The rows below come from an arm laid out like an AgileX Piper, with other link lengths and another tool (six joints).
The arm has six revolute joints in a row. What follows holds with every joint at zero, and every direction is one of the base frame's. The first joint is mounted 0.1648 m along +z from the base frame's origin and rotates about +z. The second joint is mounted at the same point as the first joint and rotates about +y. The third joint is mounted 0.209 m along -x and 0.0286 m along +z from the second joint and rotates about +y. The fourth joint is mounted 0.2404 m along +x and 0.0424 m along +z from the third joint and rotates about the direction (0.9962, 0, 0.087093). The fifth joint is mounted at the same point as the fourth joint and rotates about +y. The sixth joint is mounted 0.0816 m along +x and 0.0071 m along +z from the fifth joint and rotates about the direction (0.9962, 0, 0.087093). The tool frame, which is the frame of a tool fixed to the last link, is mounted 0.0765 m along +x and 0.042 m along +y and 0.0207 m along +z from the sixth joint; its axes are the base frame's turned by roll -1.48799, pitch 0.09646 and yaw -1.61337 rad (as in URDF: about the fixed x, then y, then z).
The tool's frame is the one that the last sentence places.
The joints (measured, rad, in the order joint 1, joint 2, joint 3, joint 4, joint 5, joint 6), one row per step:
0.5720, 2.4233, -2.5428, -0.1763, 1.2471, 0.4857
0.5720, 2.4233, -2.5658, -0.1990, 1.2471, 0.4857
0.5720, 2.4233, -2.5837, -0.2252, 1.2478, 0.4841
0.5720, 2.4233, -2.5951, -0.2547, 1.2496, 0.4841
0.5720, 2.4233, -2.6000, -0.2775, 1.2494, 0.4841
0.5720, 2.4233, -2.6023, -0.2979, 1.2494, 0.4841
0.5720, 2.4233, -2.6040, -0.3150, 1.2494, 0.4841
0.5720, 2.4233, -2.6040, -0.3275, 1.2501, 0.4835
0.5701, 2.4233, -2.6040, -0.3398, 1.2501, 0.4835
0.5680, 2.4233, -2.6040, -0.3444, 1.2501, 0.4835
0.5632, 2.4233, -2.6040, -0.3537, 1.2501, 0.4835
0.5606, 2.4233, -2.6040, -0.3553, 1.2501, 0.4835
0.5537, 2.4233, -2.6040, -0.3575, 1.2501, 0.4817
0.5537, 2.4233, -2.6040, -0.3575, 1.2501, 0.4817
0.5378, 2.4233, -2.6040, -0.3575, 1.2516, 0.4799
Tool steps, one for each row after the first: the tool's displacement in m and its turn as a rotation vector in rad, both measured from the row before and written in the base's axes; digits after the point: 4 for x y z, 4 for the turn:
0.0028, -0.0021, 0.0078, -0.0062, -0.0313, -0.0049
0.0026, -0.0028, 0.0060, -0.0129, -0.0284, -0.0050
0.0025, -0.0035, 0.0038, -0.0187, -0.0235, -0.0078
0.0019, -0.0027, 0.0019, -0.0158, -0.0162, -0.0058
0.0016, -0.0025, 0.0010, -0.0153, -0.0126, -0.0053
0.0013, -0.0021, 0.0008, -0.0129, -0.0104, -0.0045
0.0009, -0.0016, 0.0001, -0.0108, -0.0060, -0.0031
0.0014, -0.0024, 0.0002, -0.0100, -0.0064, -0.0052
0.0009, -0.0015, 0.0001, -0.0037, -0.0024, -0.0033
0.0019, -0.0033, 0.0002, -0.0076, -0.0048, -0.0073
0.0008, -0.0014, 0.0000, -0.0013, -0.0008, -0.0030
0.0019, -0.0034, 0.0000, -0.0029, -0.0011, -0.0061
0.0000, 0.0000, 0.0000, 0.0000, 0.0000, 0.0000
0.0038, -0.0074, -0.0002, -0.0017, 0.0013, -0.0150

